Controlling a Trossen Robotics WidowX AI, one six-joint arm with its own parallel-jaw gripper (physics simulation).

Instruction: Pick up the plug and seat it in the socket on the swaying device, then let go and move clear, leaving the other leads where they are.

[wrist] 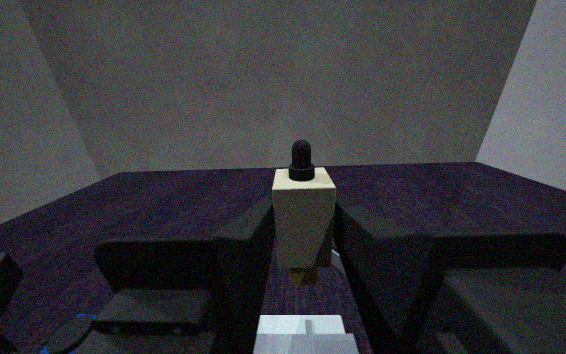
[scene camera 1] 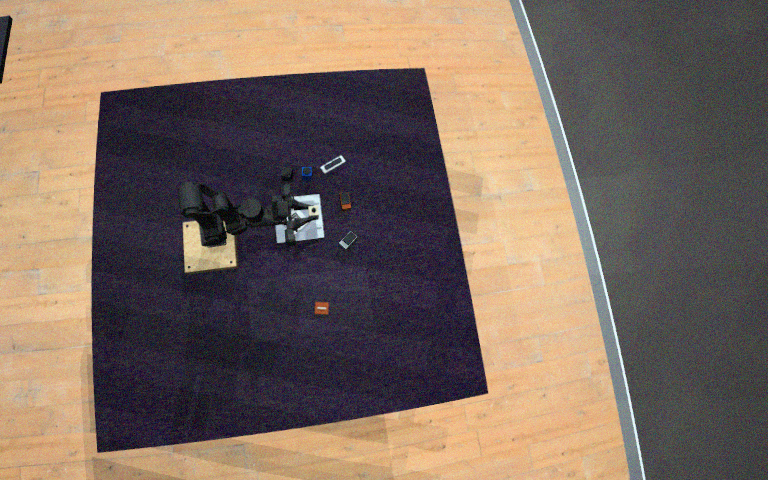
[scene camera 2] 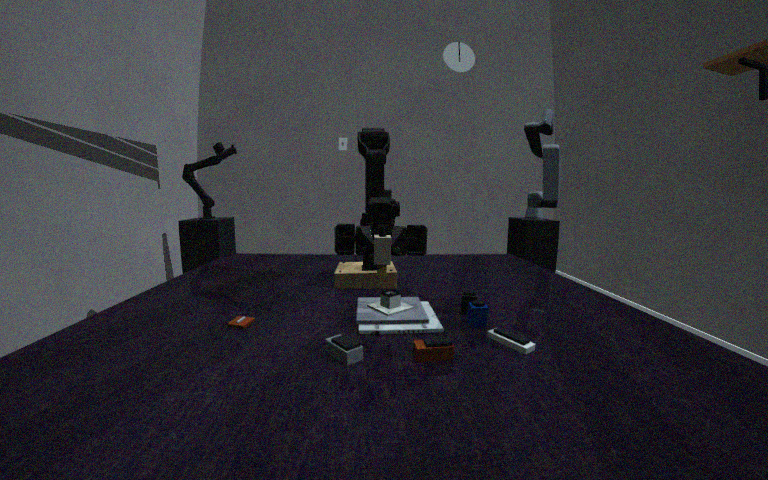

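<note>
My gripper [scene camera 1: 312,211] [scene camera 2: 382,243] [wrist: 301,198] is shut on the plug [scene camera 1: 313,210] [scene camera 2: 382,252] [wrist: 304,230], a cream block with a black stub on top and a brass-coloured tip below. The plug is upright and high above the table. In scene camera 1 it overlaps the right part of the device [scene camera 1: 313,199] [scene camera 2: 365,312], a grey slab on a white base [scene camera 2: 433,323] [wrist: 300,323]. The socket [scene camera 2: 390,300] is a small grey block on a white diamond-shaped plate on top of the slab. The plug is clear of the socket. The gripper hides the socket in scene camera 1.
Around the device stand a blue box [scene camera 1: 306,171] [scene camera 2: 477,315], a black block [scene camera 2: 467,301], a white bar [scene camera 1: 332,164] [scene camera 2: 510,340], an orange block [scene camera 1: 345,200] [scene camera 2: 433,350] and a grey block [scene camera 1: 347,240] [scene camera 2: 344,349]. A flat orange piece [scene camera 1: 321,307] [scene camera 2: 241,322] lies farther off.
</note>
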